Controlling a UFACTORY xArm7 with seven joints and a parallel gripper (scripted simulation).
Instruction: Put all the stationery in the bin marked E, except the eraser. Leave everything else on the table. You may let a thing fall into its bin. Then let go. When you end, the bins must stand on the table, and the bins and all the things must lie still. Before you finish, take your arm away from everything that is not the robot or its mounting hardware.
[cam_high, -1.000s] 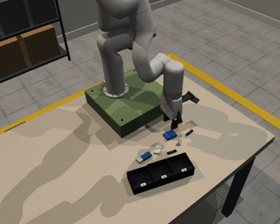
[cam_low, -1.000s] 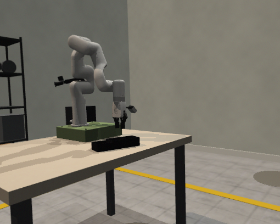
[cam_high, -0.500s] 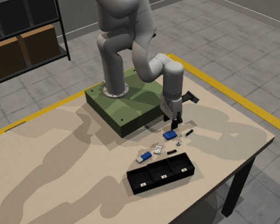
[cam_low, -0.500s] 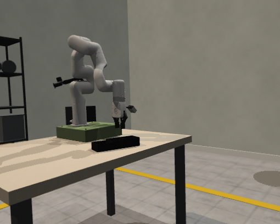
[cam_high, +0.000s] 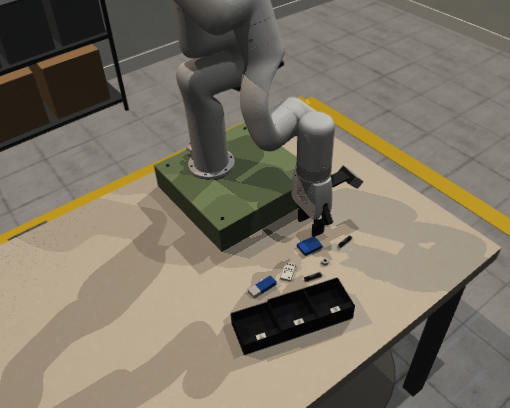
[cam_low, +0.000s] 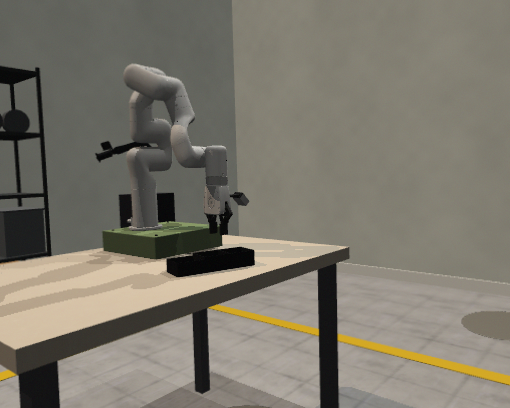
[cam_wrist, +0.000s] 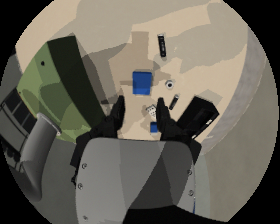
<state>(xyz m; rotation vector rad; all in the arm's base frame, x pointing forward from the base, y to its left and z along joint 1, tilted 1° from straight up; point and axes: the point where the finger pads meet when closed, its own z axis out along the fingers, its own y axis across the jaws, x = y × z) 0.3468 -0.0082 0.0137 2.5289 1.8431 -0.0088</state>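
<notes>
Right now the blue block is 90 mm below my hand. From my hand the other things lie so: white eraser 180 mm to the right, 80 mm below; grey nut 60 mm ahead, 20 mm to the right, 90 mm below; white domino 10 mm ahead, 100 mm to the right, 90 mm below.
</notes>
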